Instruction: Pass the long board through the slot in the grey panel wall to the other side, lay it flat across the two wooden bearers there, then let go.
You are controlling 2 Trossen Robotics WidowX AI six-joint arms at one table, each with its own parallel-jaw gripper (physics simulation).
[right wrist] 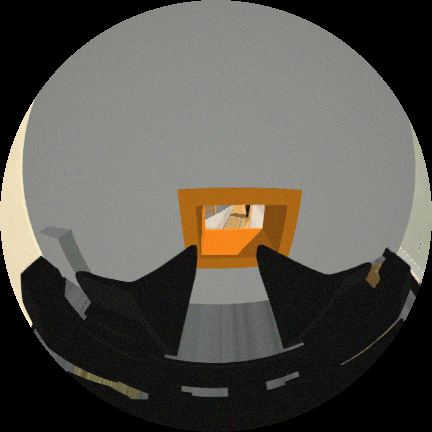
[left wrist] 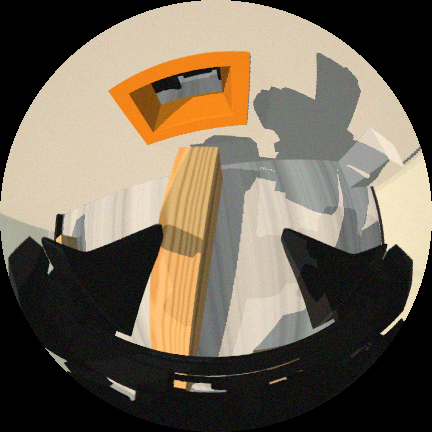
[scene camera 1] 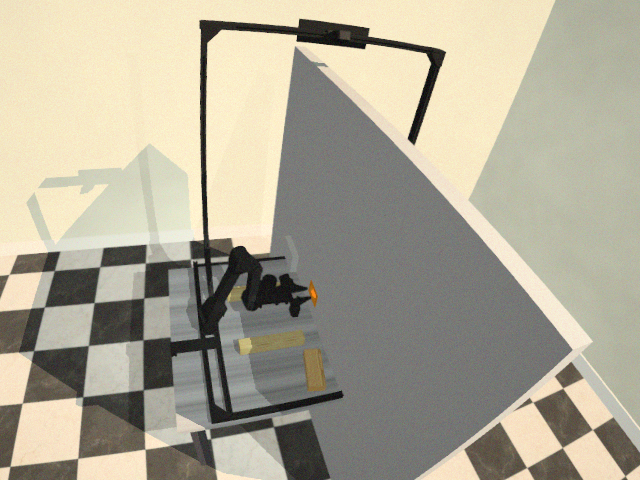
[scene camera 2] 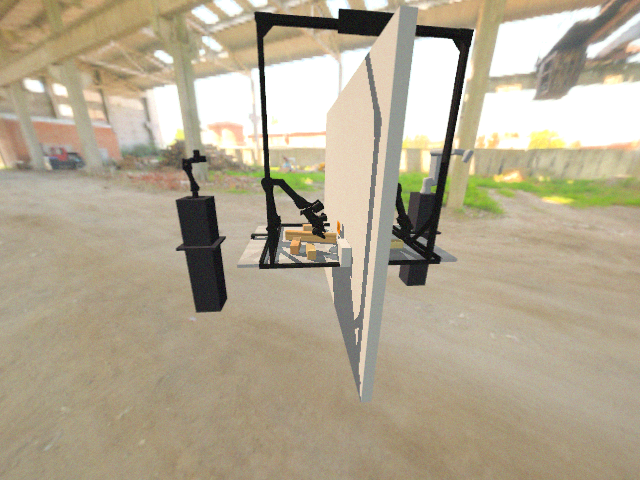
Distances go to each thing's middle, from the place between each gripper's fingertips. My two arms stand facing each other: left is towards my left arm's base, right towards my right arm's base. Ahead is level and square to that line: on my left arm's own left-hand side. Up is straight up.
Labels:
My right hand is 40 mm to the right of the orange-framed slot (left wrist: 135, 96), 10 mm below it and 10 mm short of it.
My left hand is 10 mm short of the orange-framed slot, 120 mm to the left of it and 50 mm below it.

